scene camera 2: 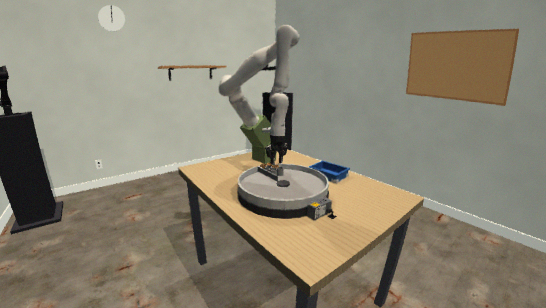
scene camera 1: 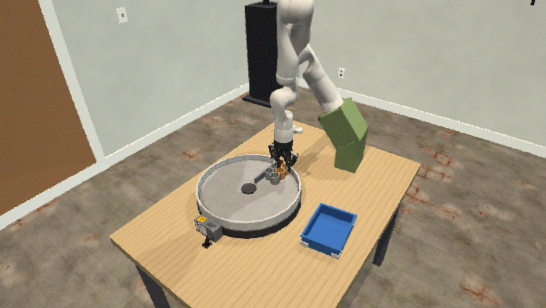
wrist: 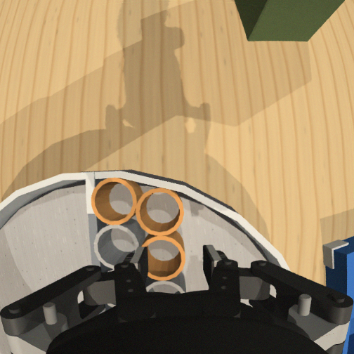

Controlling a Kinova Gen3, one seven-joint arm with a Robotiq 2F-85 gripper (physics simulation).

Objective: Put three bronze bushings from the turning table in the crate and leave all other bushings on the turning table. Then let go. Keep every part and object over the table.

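Three upright bronze bushings stand near the rim of the turning table. A grey bushing and part of another grey bushing show beside them in the wrist view; further grey bushings are hidden there. My gripper is partly open and points down at the group. In the wrist view its left finger overlaps the left edge of the nearest bronze bushing; its right finger is apart from that bushing's right side. The blue crate shows no bushing inside.
A thin divider stands on the turning table beside the bushings. The raised rim surrounds them. A grey control box sits at the turning table's outer side. The green arm base stands behind.
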